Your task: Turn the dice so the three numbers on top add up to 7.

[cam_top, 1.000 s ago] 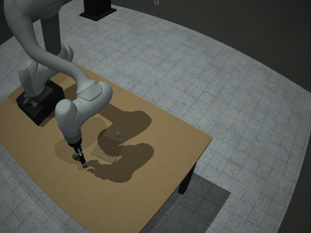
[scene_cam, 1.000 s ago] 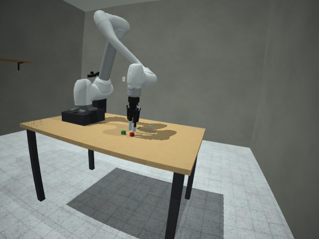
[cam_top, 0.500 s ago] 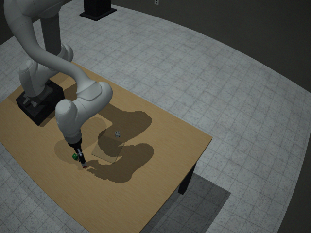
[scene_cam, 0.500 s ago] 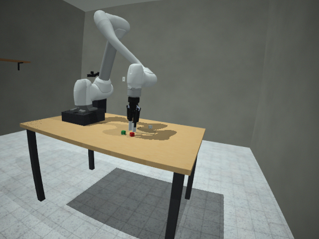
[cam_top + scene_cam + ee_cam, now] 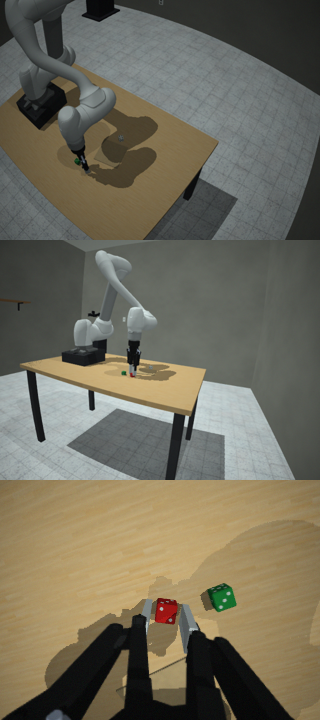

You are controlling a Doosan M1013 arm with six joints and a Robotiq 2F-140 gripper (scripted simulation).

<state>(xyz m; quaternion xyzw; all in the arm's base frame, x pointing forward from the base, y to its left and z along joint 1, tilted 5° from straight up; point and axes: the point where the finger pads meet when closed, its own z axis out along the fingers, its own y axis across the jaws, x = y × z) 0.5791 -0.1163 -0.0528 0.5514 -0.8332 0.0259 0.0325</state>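
The red die lies 4 cm below my hand. The rest, counted from my hand: white die 1 cm ahead, 27 cm to the left, 4 cm below; tan mat 3 cm ahead, 17 cm to the left, 5 cm below; green die 7 cm behind, 4 cm below.
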